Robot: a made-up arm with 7 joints.
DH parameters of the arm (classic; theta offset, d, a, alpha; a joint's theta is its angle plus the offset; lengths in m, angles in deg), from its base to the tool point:
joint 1: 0 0.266 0 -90
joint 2: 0 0 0 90
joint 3: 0 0.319 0.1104 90
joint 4: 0 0 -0.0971 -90
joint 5: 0 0.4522 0 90
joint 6: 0 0 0.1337 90
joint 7: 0 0 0 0
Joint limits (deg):
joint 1: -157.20..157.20
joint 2: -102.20..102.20
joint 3: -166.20..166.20
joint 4: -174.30..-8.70
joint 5: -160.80..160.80
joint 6: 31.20..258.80
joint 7: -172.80..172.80
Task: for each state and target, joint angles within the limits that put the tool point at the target. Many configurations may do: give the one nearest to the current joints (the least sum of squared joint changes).
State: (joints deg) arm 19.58 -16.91 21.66 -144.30 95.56 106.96 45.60
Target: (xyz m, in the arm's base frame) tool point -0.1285 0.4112 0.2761
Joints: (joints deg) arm 69.11 -39.10 50.00 -162.04 98.34 105.17 45.60
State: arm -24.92 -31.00 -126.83 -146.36 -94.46 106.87 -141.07
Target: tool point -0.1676 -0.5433 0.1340
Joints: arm -4.43 -36.46 -111.89 -135.97 -93.20 107.69 -141.07
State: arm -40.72 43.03 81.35 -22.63 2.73 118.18 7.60
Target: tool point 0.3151 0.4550 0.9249
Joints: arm -27.23 22.07 107.49 -77.33 -3.86 146.58 7.60
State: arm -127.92 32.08 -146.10 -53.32 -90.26 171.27 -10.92
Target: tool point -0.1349 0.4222 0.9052
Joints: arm -133.60 15.17 -147.96 -69.81 -95.11 172.34 -10.92
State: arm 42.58 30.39 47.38 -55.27 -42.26 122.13 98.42
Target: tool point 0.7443 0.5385 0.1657
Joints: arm 21.28 71.84 28.20 -46.52 -37.66 110.22 98.42
